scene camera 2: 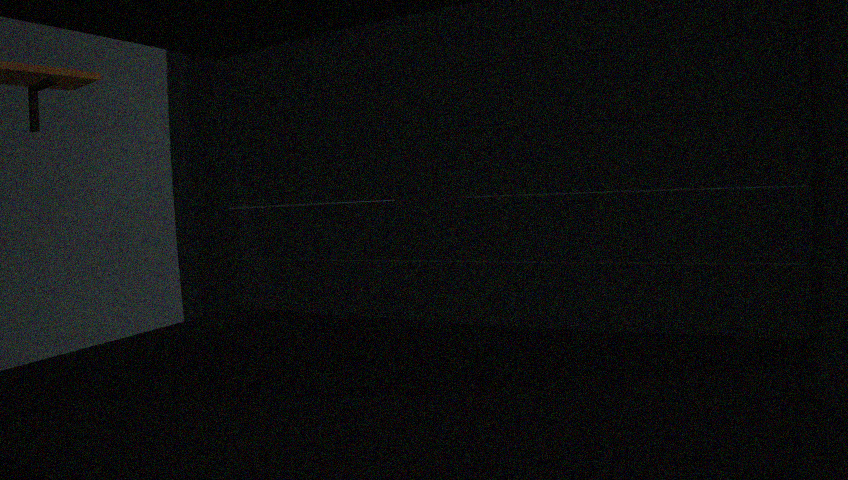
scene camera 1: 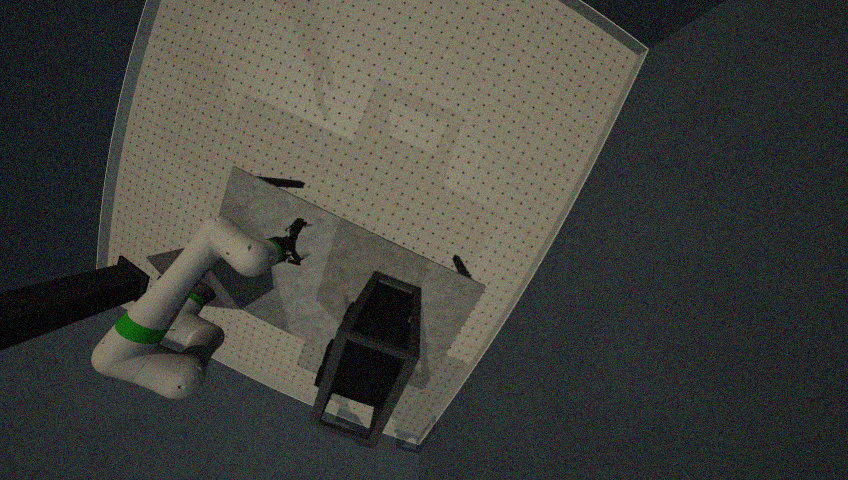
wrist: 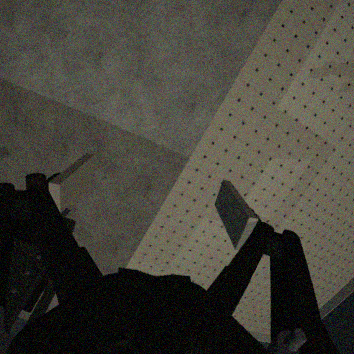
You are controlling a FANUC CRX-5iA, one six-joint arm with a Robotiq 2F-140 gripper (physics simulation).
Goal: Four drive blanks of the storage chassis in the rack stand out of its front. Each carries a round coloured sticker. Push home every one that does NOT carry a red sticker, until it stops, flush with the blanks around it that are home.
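Seen in the pictures: gripper, fingertip midpoint: [scene camera 1: 307,239] [wrist: 157,180]; arm's base, origin of the base link: [scene camera 1: 201,289].
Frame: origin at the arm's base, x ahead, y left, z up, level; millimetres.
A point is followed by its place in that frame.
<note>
The rack [scene camera 1: 380,346] @[x 832, y 479, z 255 mm] is a dark open frame at the lower middle of the scene camera 1 view. Dark parts stick out at its left side, too dim to make out. The storage chassis, its drive blanks and their stickers cannot be made out in any view. My gripper [scene camera 1: 304,242] @[x 345, y 520, z -67 mm] [wrist: 157,180] @[x 345, y 520, z -67 mm] is open and empty, up and left of the rack in the scene camera 1 view and well apart from it. In the wrist view its two fingers stand wide apart over a grey surface and a dotted surface.
A grey slab [scene camera 1: 368,255] [wrist: 115,60] lies under the gripper and the rack, on a perforated light surface [scene camera 1: 505,107] [wrist: 310,165]. Dark bars [scene camera 1: 282,182] [scene camera 1: 461,265] are at its far edge. A black beam [scene camera 1: 71,300] comes in from the left. Scene camera 2 shows a wall shelf [scene camera 2: 53,76].
</note>
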